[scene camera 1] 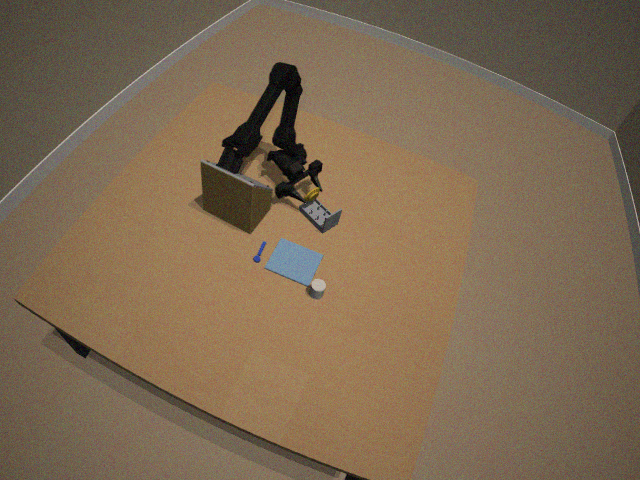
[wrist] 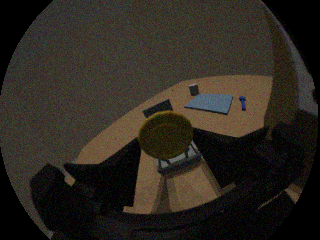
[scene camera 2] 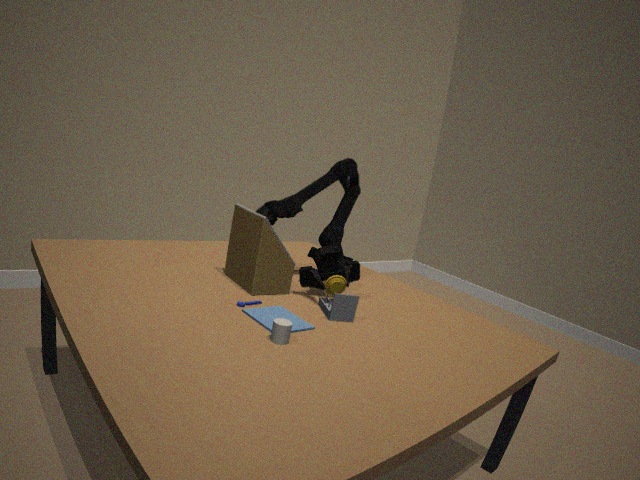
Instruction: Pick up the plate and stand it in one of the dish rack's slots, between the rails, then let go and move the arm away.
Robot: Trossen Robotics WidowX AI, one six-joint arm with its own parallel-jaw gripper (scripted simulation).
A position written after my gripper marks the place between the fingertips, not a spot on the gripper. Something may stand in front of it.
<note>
My gripper (scene camera 2: 336, 287) holds a yellow plate. I also see a grey dish rack (scene camera 2: 341, 308) and a light blue mat (scene camera 1: 290, 260).
The grey dish rack is seen too in scene camera 1 (scene camera 1: 314, 211) and in the wrist view (wrist: 164, 166). My gripper is seen too in scene camera 1 (scene camera 1: 313, 196) and in the wrist view (wrist: 165, 135). The light blue mat also shows in the wrist view (wrist: 216, 103) and in scene camera 2 (scene camera 2: 265, 316).
</note>
